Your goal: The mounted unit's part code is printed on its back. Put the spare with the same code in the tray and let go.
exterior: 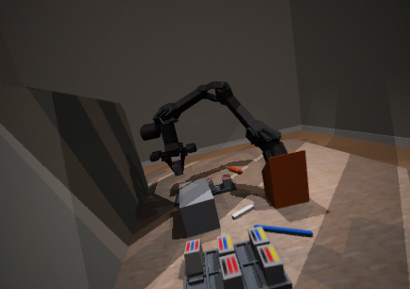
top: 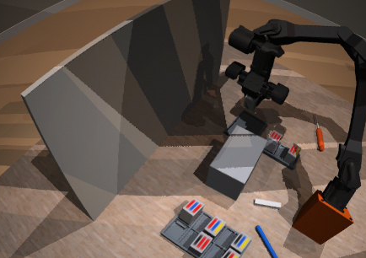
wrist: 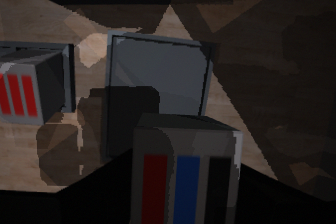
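Right now my gripper tip is 110 mm above the dark tray and 10 mm past it. The rest, counted from my gripper tip: grey spare: 30 mm above; dark rack: 390 mm to the left, 110 mm below, 110 mm behind; dark panel: 180 mm to the left, 180 mm ahead, 110 mm above.
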